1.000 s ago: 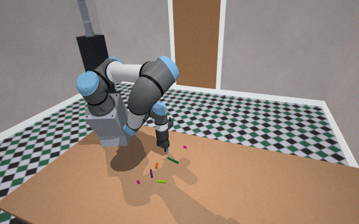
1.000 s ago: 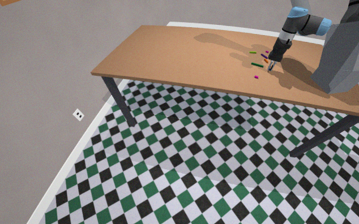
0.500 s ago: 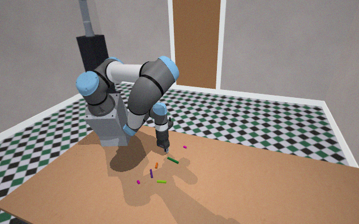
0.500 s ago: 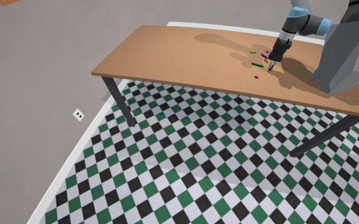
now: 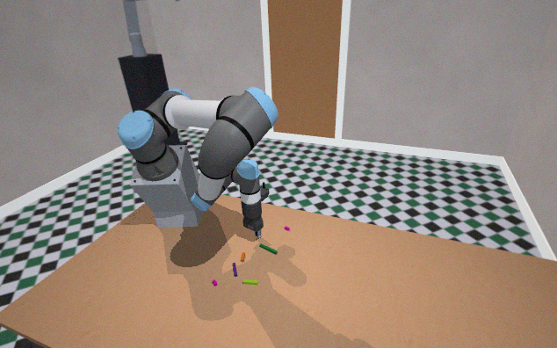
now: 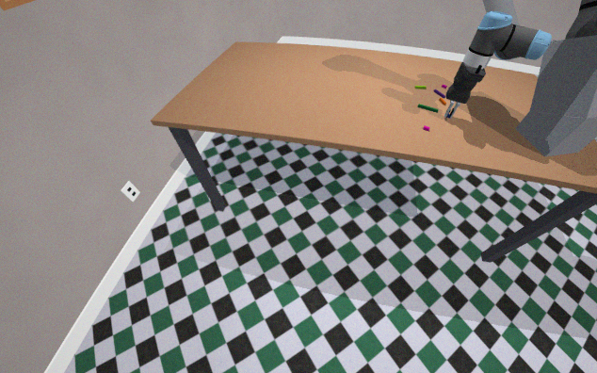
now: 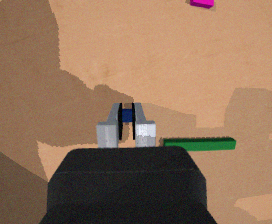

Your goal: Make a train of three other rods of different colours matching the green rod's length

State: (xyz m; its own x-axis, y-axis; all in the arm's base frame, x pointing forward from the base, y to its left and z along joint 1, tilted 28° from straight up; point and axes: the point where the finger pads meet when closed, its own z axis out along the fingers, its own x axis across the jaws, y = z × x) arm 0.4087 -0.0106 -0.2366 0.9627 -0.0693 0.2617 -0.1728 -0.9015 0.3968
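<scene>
My hand is 7 cm short of the green rod, 5 cm to the left of it and 2 cm above it. From my hand the other things lie so: blue rod: 1 cm below; purple rod: 19 cm to the right, 2 cm below; orange rod: 13 cm to the right, 2 cm below.
</scene>
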